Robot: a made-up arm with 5 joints. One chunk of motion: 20 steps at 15 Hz.
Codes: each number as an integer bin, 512 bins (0 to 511) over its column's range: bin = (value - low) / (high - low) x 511, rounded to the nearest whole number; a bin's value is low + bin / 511 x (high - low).
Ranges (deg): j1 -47..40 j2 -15..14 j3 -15..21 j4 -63..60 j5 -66..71
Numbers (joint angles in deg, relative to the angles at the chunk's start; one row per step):
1: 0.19 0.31 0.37 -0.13 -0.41
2: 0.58 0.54 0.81 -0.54 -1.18
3: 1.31 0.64 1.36 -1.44 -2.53
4: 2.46 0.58 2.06 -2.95 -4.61
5: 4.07 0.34 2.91 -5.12 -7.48
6: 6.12 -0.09 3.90 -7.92 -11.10
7: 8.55 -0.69 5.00 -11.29 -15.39
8: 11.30 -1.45 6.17 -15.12 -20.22
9: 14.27 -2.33 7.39 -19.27 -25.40
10: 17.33 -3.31 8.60 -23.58 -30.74
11: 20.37 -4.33 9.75 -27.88 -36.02
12: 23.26 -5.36 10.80 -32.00 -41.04
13: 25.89 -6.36 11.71 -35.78 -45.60
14: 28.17 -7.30 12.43 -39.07 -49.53
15: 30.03 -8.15 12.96 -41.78 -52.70
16: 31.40 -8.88 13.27 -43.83 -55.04
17: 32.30 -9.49 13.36 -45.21 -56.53
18: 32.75 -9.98 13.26 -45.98 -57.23
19: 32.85 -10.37 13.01 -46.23 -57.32
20: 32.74 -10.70 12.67 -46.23 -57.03
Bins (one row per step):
1: 277 270 218 261 245
2: 279 274 224 259 242
3: 284 276 232 256 237
4: 291 275 242 249 229
5: 300 270 254 240 218
6: 312 263 268 229 205
7: 326 252 284 215 189
8: 342 239 300 199 171
9: 360 223 318 182 151
10: 378 206 335 164 132
11: 396 188 351 146 112
12: 413 170 366 129 93
13: 428 152 379 113 76
14: 442 136 389 99 61
15: 452 121 397 88 50
16: 460 108 401 80 41
17: 466 97 403 74 35
18: 468 88 401 71 33
19: 469 82 398 70 32
20: 468 76 393 70 33

